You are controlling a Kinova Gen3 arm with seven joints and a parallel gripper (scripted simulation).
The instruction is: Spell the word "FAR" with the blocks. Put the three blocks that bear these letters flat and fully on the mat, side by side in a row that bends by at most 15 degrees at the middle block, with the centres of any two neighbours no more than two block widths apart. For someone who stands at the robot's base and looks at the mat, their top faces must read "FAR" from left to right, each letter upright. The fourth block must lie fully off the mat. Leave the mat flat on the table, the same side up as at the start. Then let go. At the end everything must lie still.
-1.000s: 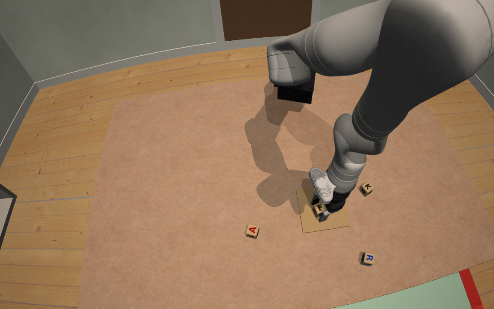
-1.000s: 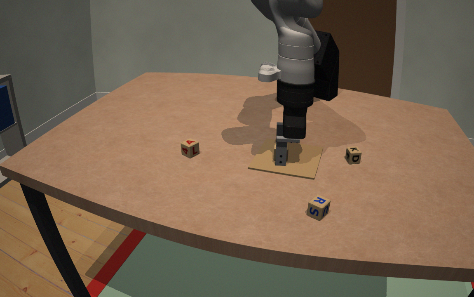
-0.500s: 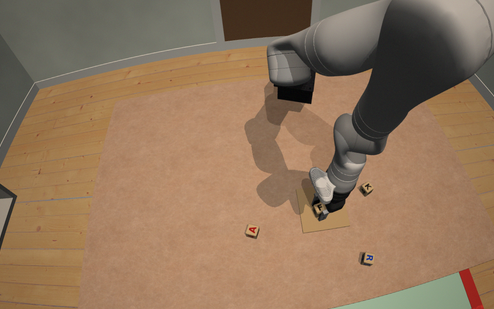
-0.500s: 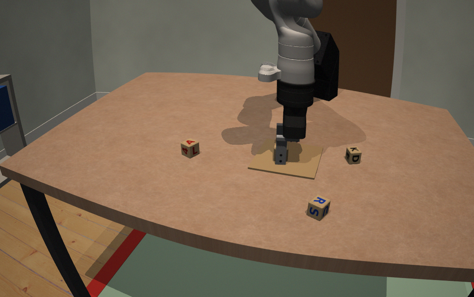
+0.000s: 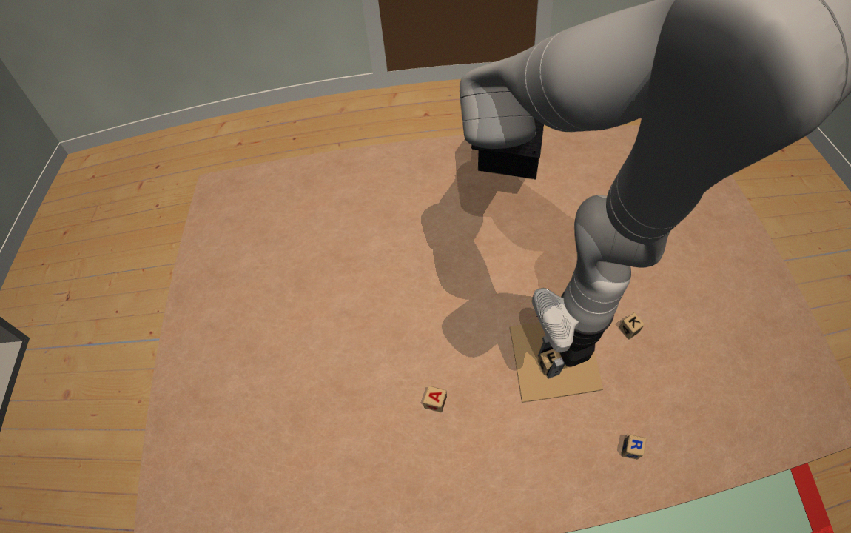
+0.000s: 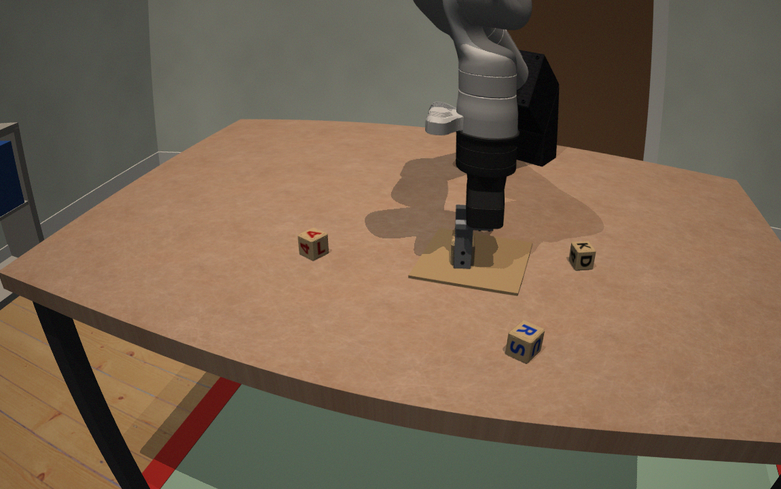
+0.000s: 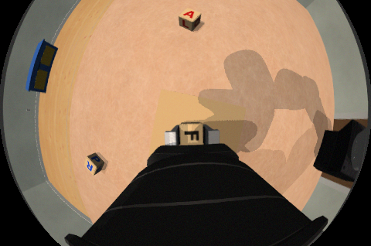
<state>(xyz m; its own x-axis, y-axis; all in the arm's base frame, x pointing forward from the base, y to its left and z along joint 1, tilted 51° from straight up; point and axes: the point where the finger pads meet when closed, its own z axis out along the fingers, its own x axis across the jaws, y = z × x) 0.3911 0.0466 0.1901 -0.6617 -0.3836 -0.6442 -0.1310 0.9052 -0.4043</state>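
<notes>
Now: the F block right at my hand. From my hand the other things lie so: R block: 170 mm ahead, 110 mm to the left, 10 mm below; tan mat: 20 mm to the left, 20 mm below, 10 mm behind; K block: 170 mm to the left, 40 mm behind, 10 mm below.
</notes>
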